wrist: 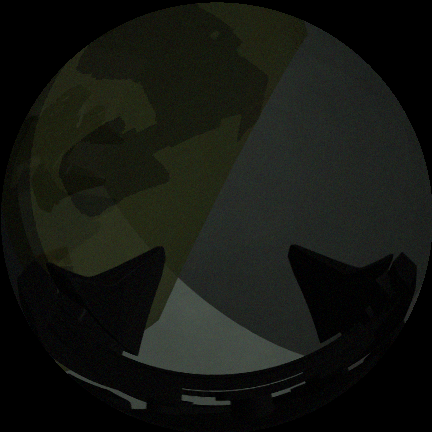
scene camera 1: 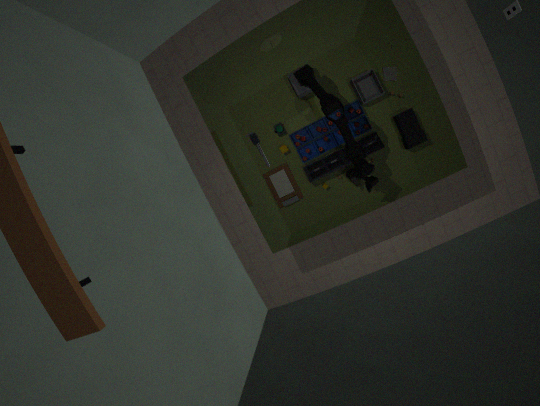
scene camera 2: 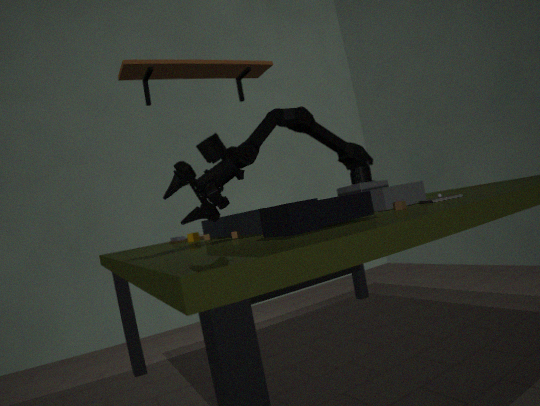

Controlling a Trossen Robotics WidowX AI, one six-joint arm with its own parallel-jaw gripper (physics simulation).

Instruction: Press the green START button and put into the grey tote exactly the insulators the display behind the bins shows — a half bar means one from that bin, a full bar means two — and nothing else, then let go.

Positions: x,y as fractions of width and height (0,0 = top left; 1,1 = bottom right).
Labels:
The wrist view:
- my gripper: 0.53,0.59
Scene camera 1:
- dark box: 0.76,0.33
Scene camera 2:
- my gripper: 0.32,0.52

